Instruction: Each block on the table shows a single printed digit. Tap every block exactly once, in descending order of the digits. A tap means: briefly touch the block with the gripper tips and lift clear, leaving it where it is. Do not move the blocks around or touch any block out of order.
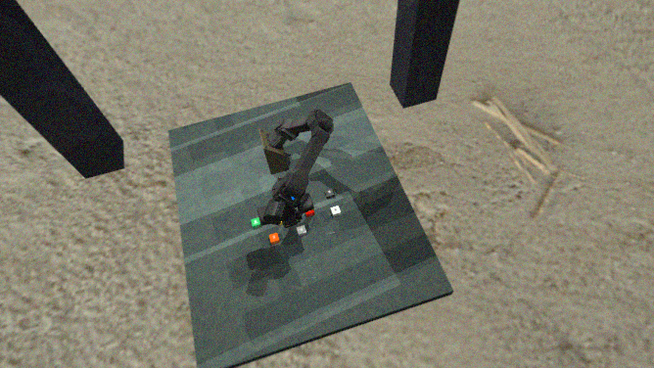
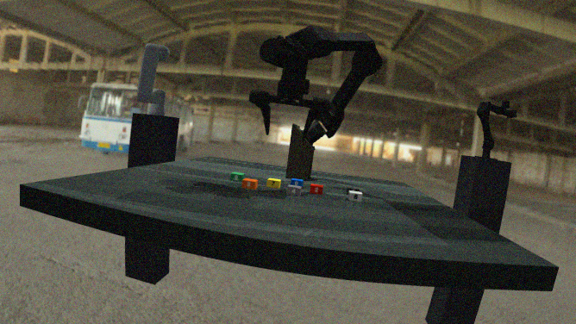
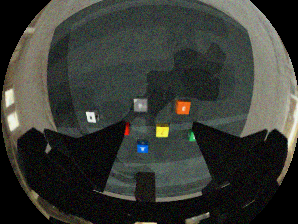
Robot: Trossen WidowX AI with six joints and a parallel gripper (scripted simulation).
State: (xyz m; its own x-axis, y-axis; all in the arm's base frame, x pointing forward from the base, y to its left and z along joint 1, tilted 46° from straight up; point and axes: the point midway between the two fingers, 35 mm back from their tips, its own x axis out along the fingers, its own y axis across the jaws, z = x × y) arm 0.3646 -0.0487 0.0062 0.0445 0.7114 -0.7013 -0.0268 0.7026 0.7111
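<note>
The blue block lies 15 cm behind my gripper tip, 12 cm below it and 3 cm to the left of it. Round my gripper tip: yellow block (12 cm below, 8 cm behind, 2 cm to the right); then grey block (12 cm below, 4 cm to the left, 1 cm behind); then orange block (12 cm below, 7 cm to the right, 1 cm behind).
</note>
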